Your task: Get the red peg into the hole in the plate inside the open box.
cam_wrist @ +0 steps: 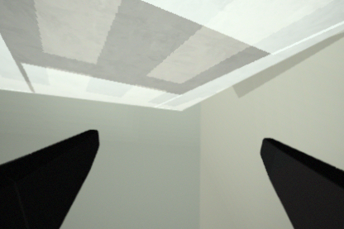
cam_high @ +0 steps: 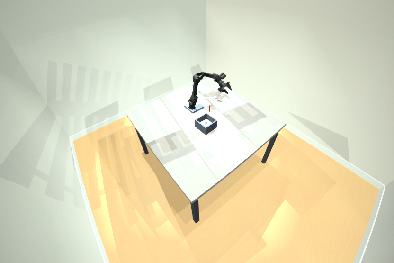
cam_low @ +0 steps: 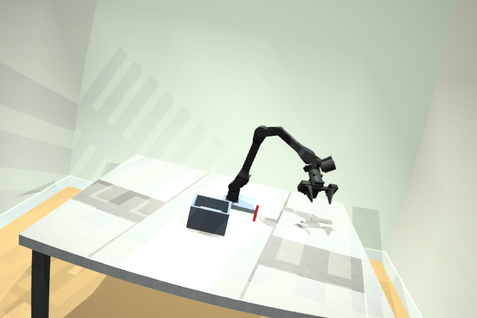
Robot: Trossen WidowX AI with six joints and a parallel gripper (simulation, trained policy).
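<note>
Now: the red peg 27 cm to the right of my gripper tip, 13 cm below it and 6 cm behind it. Also, from my gripper tip: grey box: 47 cm to the right, 14 cm below, 10 cm ahead.
</note>
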